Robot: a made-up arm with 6 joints. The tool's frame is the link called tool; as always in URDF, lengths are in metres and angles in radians. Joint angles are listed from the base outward. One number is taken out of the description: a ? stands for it. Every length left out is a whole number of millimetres.
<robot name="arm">
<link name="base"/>
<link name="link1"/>
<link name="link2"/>
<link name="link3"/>
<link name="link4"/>
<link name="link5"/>
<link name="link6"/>
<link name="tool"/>
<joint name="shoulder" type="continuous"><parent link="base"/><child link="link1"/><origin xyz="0 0 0.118" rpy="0 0 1.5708"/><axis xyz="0 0 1"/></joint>
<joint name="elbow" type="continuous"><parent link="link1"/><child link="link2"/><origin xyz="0 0 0" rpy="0 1.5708 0"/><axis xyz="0 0 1"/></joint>
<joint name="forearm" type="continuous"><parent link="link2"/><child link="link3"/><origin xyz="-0.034 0.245 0"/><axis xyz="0 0 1"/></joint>
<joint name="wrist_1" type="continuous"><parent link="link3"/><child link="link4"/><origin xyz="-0.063 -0.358 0" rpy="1.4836 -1.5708 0"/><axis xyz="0 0 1"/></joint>
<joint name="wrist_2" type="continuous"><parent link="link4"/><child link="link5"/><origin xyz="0 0 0" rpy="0 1.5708 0"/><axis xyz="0 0 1"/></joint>
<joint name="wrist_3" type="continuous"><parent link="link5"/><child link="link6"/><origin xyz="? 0 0" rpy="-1.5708 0 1.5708"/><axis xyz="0 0 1"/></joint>
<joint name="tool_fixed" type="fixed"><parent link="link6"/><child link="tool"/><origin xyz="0 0 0" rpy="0 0 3.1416"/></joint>
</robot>
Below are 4 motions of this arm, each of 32 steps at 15 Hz.
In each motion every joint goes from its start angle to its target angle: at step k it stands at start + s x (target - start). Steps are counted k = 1, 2, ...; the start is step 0. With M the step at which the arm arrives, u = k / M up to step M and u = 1 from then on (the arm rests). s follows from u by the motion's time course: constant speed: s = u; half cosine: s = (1 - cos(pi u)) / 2; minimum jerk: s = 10 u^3 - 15 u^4 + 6 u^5.
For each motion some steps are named. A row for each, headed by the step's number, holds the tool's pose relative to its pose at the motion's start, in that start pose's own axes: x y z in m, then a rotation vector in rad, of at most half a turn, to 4 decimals.
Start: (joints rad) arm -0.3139 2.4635 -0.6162 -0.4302 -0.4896 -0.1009
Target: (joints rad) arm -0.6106 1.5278 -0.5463 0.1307 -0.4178 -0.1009
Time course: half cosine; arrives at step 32
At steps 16, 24, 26, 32:
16: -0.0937 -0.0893 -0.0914 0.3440 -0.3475 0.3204
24: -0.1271 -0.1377 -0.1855 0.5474 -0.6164 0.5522
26: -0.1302 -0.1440 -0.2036 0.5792 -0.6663 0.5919
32: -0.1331 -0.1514 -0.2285 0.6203 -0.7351 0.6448

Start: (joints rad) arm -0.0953 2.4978 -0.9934 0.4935 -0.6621 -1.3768
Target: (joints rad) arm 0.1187 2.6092 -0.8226 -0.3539 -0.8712 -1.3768
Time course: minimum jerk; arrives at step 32
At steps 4, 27, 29, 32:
4: -0.0005 0.0020 -0.0007 -0.0026 -0.0088 -0.0144
27: -0.0080 0.1214 -0.0646 -0.2308 -0.6601 -0.7518
29: -0.0075 0.1241 -0.0667 -0.2383 -0.6782 -0.7659
32: -0.0074 0.1250 -0.0674 -0.2407 -0.6839 -0.7703

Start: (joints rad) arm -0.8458 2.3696 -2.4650 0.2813 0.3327 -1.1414
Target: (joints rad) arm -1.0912 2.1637 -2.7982 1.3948 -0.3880 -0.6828
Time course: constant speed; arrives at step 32
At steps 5, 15, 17, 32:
5: -0.0143 -0.0496 -0.0226 0.1647 -0.1283 0.2319
15: -0.0360 -0.1422 -0.0848 0.4667 -0.4146 0.6850
17: -0.0392 -0.1590 -0.0995 0.5212 -0.4764 0.7741
32: -0.0540 -0.2573 -0.2228 0.8405 -0.9770 1.4290

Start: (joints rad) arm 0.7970 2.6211 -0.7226 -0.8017 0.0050 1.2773
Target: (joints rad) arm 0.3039 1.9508 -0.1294 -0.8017 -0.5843 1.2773
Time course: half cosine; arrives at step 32
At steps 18, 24, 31, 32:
18: 0.0220 -0.0389 -0.0732 -0.3979 -0.1600 0.2876
24: 0.0408 -0.0534 -0.0981 -0.5518 -0.2592 0.4089
31: 0.0532 -0.0599 -0.1101 -0.6332 -0.3230 0.4758
32: 0.0535 -0.0599 -0.1103 -0.6346 -0.3241 0.4769

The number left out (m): -0.069
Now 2 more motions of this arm.
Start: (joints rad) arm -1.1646 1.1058 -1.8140 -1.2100 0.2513 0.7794
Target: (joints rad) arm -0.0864 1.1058 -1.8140 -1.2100 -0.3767 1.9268
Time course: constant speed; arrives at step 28
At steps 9, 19, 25, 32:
9: -0.0426 0.0658 -0.0253 -0.4265 -0.1452 0.5958
19: -0.1010 0.1092 -0.0787 -0.9586 -0.1705 1.2474
25: -0.1365 0.1164 -0.1183 -1.3141 -0.1138 1.6098
32: -0.1531 0.1145 -0.1389 -1.5044 -0.0637 1.7762

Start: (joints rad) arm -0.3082 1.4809 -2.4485 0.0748 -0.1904 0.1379
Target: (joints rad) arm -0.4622 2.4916 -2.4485 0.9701 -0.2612 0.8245
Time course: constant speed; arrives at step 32
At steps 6, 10, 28, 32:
6: 0.1205 -0.0373 -0.0061 0.1067 0.1534 0.2602
10: 0.1985 -0.0655 -0.0234 0.2080 0.2391 0.4281
28: 0.4892 -0.2048 -0.2241 0.9069 0.3725 1.0742
32: 0.5342 -0.2335 -0.2921 1.1005 0.3293 1.1800

